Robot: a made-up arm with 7 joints. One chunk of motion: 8 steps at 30 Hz.
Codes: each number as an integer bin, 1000 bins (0 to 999) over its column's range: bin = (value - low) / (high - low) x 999, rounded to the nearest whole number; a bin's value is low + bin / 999 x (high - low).
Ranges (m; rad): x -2..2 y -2..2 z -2..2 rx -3.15..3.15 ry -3.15..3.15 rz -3.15..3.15
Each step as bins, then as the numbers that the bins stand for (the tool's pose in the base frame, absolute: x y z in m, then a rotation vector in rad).
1 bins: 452 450 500 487 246 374
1 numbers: -0.1902 -0.1982 0.0020 -0.0788 -1.5986 -0.7914
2 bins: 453 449 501 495 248 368
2 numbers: -0.1862 -0.2022 0.0060 -0.0284 -1.5860 -0.8293
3 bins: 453 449 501 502 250 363
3 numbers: -0.1862 -0.2022 0.0060 0.0158 -1.5734 -0.8608
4 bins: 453 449 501 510 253 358
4 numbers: -0.1862 -0.2022 0.0060 0.0662 -1.5545 -0.8923
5 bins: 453 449 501 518 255 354
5 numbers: -0.1862 -0.2022 0.0060 0.1167 -1.5419 -0.9176
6 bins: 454 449 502 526 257 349
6 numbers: -0.1822 -0.2022 0.0100 0.1671 -1.5293 -0.9491
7 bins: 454 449 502 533 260 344
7 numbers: -0.1822 -0.2022 0.0100 0.2113 -1.5104 -0.9806
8 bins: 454 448 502 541 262 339
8 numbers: -0.1822 -0.2062 0.0100 0.2617 -1.4977 -1.0122
